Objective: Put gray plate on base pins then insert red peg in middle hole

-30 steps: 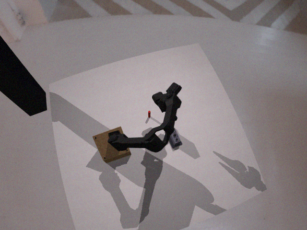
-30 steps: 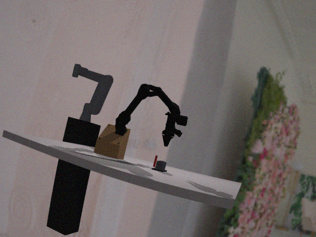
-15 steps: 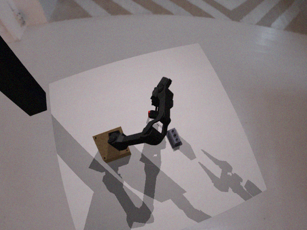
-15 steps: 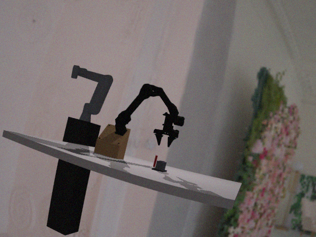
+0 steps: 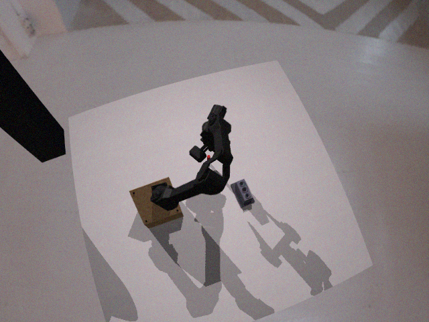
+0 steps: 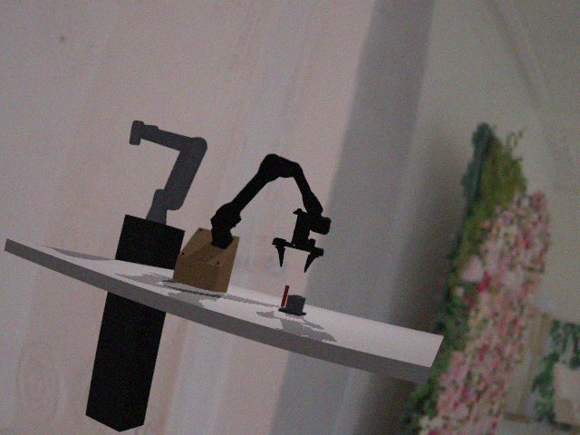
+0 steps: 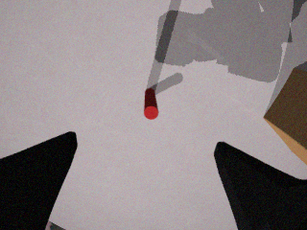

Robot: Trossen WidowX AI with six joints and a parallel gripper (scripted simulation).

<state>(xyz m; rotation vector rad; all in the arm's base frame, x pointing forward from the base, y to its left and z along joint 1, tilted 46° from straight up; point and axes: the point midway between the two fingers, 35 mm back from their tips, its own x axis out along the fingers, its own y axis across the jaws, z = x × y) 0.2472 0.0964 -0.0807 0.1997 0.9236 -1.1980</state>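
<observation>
My gripper tip is now 10 cm above the red peg. From my gripper tip the other things lie so: dark base 19 cm to the right, 13 cm below, 10 cm ahead; gray plate 19 cm to the right, 10 cm below, 10 cm ahead.
</observation>
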